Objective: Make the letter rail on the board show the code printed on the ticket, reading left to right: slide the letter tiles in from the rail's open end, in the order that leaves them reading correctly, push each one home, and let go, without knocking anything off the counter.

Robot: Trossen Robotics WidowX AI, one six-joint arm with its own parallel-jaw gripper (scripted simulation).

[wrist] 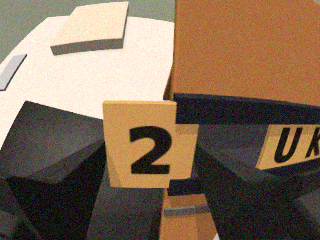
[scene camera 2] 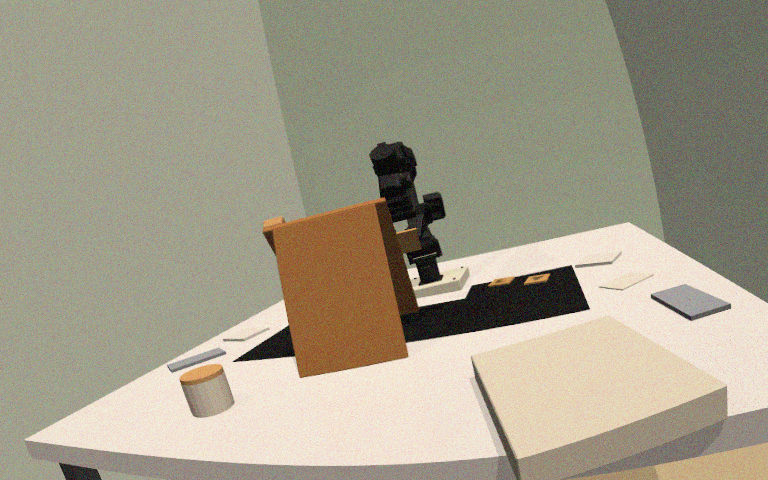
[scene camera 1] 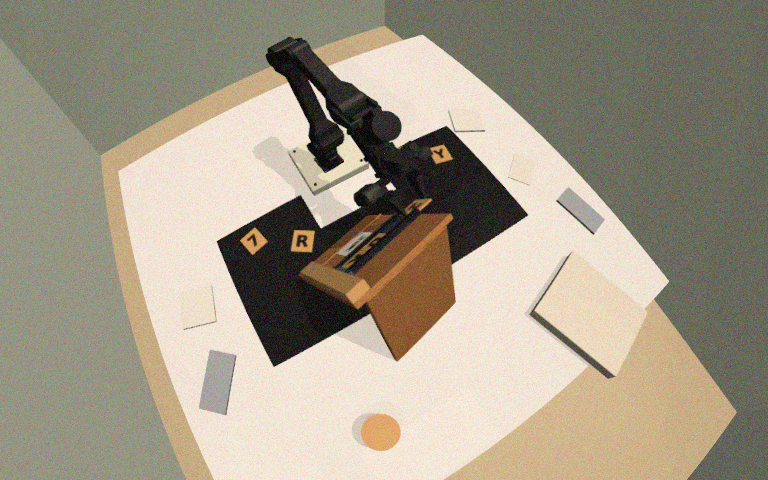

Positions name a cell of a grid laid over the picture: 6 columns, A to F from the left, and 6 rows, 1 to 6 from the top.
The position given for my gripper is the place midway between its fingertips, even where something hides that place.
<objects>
My gripper shows in the wrist view (C4), in scene camera 2 (D4) and in scene camera 1 (D3).
</objects>
